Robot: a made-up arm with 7 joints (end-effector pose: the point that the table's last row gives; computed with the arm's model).
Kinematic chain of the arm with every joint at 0, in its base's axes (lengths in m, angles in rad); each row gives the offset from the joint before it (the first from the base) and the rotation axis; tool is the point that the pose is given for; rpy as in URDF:
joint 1: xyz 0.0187 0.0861 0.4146 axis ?
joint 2: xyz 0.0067 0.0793 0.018 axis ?
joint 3: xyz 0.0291 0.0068 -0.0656 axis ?
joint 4: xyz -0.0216 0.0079 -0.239 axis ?
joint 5: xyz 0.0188 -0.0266 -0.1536 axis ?
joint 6: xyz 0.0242 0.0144 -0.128 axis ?
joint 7: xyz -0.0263 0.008 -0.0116 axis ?
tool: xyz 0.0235 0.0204 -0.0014 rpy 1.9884 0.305 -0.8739
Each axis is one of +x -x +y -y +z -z.
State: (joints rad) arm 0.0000 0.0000 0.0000 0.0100 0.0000 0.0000 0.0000
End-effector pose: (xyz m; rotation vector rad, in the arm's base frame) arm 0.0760 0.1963 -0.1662 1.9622 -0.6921 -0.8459
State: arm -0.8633 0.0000 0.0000 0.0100 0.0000 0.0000 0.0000
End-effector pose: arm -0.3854 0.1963 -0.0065 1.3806 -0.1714 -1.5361
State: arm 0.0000 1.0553 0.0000 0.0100 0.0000 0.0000 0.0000
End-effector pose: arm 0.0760 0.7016 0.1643 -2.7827 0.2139 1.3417
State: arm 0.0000 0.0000 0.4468 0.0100 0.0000 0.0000 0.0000
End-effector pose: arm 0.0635 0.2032 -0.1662 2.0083 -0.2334 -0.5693
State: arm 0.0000 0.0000 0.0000 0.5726 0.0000 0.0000 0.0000
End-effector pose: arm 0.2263 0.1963 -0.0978 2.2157 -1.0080 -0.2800
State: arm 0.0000 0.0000 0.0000 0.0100 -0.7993 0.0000 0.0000
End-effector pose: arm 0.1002 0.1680 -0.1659 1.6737 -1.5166 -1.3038
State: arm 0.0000 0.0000 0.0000 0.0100 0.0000 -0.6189 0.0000
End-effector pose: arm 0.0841 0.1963 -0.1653 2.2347 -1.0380 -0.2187
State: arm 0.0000 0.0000 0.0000 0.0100 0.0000 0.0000 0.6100
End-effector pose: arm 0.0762 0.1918 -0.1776 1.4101 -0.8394 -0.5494
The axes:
joint 1: -y
joint 2: +x
joint 3: +z
joint 4: -y
joint 5: +z
joint 6: +y
joint 7: -x

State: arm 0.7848 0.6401 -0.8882 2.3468 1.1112 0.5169 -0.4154
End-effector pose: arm 0.2427 0.1297 0.4279 1.3401 -2.2819 0.6499
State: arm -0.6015 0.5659 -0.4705 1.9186 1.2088 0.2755 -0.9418
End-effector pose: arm 0.1108 0.2062 0.0939 2.1856 -0.4054 -0.2975
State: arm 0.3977 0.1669 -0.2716 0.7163 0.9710 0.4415 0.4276
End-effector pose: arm 0.4050 0.2299 0.0192 1.4105 -0.9063 0.3574
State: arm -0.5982 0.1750 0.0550 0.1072 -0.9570 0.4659 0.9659
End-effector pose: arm -0.2251 0.2739 -0.1163 0.4130 -0.4197 -1.6379
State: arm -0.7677 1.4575 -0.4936 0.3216 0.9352 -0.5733 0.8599
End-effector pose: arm 0.0721 0.7523 0.2858 1.9634 -1.3588 -1.3293
